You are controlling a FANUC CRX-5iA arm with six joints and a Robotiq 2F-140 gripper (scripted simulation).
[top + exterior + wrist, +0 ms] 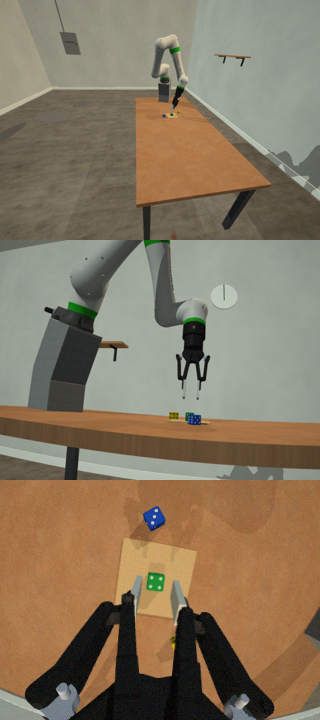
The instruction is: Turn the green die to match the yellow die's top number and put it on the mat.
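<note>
My gripper is now 1 cm to the left of the green die and 10 cm above it. Also, from my hand: blue die: 3 cm ahead, 12 cm to the right, 10 cm below; yellow die: 8 cm behind, 11 cm to the left, 10 cm below; tan mat: 1 cm to the right, 11 cm below.
</note>
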